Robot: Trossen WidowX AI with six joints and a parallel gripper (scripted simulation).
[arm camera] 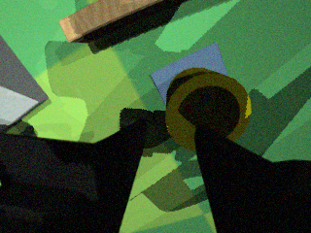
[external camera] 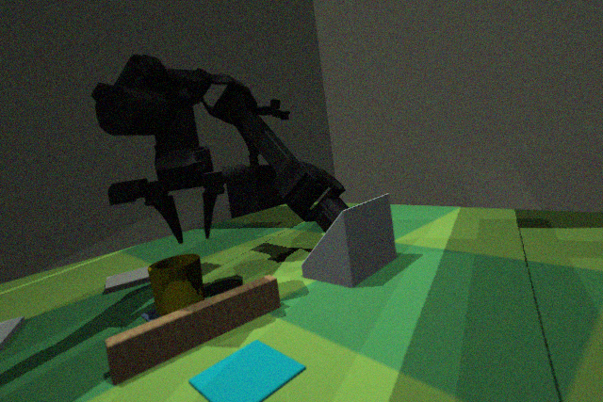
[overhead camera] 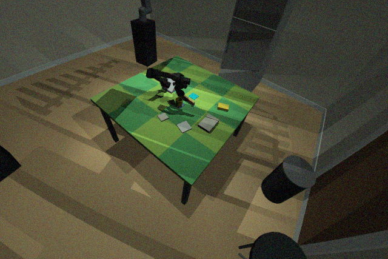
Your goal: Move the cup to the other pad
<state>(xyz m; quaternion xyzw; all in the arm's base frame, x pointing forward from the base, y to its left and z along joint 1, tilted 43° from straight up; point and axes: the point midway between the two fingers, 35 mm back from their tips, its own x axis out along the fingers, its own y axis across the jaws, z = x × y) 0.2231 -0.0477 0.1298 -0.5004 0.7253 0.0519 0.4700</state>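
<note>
The yellow cup lies 6 cm below my gripper tip, 2 cm to the right of it and 2 cm ahead of it. Also, from my gripper tip: wooden bar (9 cm below, 8 cm to the left, 6 cm ahead); cyan pad (18 cm to the left, 11 cm below, 8 cm ahead); blue-grey pad (11 cm below, 3 cm ahead, 2 cm to the right).
</note>
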